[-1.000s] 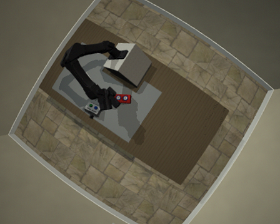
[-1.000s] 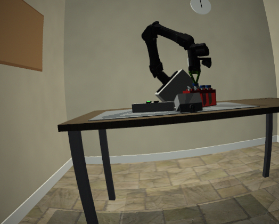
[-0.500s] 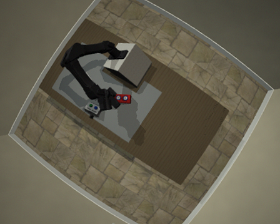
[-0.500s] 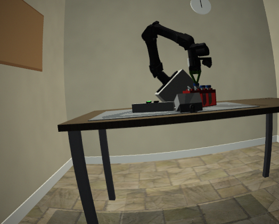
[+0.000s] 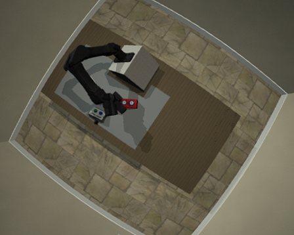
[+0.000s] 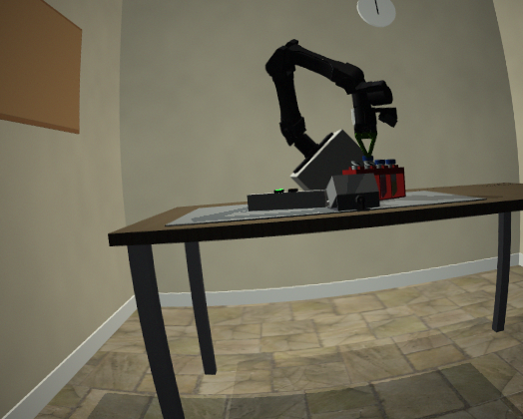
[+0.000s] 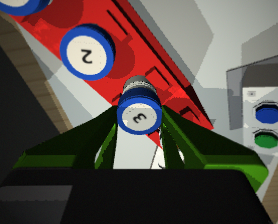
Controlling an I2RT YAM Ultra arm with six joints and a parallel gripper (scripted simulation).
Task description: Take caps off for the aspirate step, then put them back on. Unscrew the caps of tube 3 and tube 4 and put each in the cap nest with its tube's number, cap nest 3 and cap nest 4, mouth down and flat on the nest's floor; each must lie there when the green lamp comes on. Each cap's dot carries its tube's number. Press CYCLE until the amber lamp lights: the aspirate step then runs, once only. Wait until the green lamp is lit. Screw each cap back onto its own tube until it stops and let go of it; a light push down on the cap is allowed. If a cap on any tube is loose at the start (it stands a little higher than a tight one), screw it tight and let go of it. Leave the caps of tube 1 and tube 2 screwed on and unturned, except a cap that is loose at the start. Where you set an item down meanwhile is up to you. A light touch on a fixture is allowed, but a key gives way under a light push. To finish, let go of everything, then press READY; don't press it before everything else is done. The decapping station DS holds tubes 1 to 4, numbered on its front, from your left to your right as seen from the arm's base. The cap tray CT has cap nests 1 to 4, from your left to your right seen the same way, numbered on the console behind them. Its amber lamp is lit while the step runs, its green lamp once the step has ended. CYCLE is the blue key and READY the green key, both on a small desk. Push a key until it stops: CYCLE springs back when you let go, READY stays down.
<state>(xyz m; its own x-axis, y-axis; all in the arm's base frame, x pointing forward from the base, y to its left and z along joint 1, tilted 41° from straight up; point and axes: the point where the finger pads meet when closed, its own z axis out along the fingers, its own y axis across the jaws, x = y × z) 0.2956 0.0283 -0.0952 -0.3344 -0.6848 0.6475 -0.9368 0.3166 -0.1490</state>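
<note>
Right now the cap 3 is 10 mm below my hand. Also, from my hand: blue key: 130 mm ahead, 100 mm to the right, 70 mm below; then cap 1: 100 mm to the left, 40 mm behind, 20 mm below; then cap 2: 50 mm to the left, 20 mm below, 20 mm behind.
</note>
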